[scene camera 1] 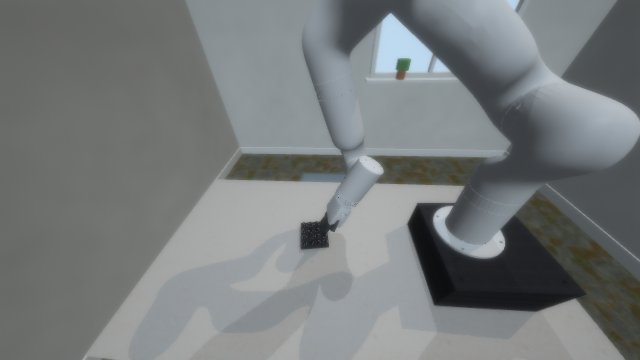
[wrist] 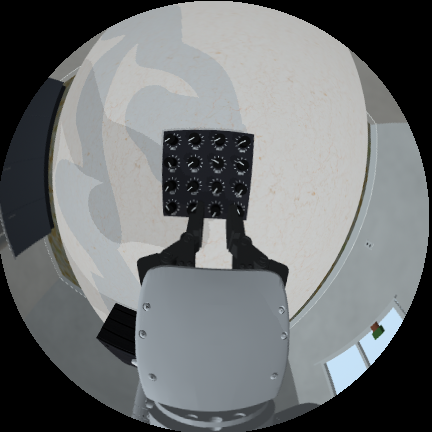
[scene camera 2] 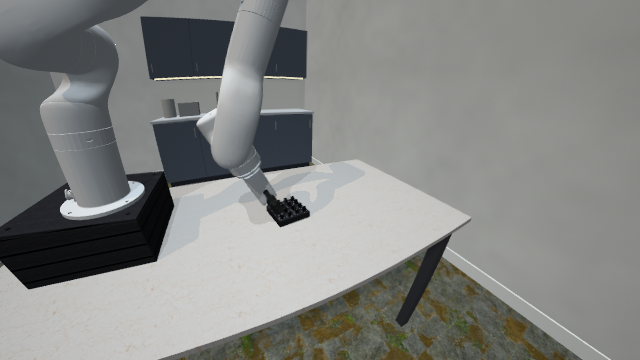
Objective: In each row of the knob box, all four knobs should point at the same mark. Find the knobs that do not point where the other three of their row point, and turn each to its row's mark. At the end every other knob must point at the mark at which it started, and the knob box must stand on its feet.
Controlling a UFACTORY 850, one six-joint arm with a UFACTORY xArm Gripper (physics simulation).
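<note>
The black knob box (scene camera 1: 314, 235) (scene camera 2: 288, 212) (wrist: 205, 175) lies flat on the table, knobs up in a four-by-four grid. In the wrist view, the white lines of the far-line knobs slant alike, lower left to upper right. In the second line, the leftmost knob (wrist: 171, 163) and the second knob (wrist: 194, 163) slant differently from the two right ones. The third-line knobs slant roughly alike. My gripper (scene camera 1: 328, 226) (scene camera 2: 273, 200) (wrist: 215, 211) is partly open, fingertips over the nearest line, either side of its third knob (wrist: 215, 209), gripping nothing. The fingers partly cover the neighbouring knobs.
The pale table (scene camera 1: 200, 235) (scene camera 2: 350, 230) (wrist: 300, 150) bears the box and the arm's black base block (scene camera 1: 505, 280) (scene camera 2: 85, 250) (wrist: 117, 330). Blue cabinets (scene camera 2: 175, 150) stand beyond the table. The arm's shadow falls across the table around the box.
</note>
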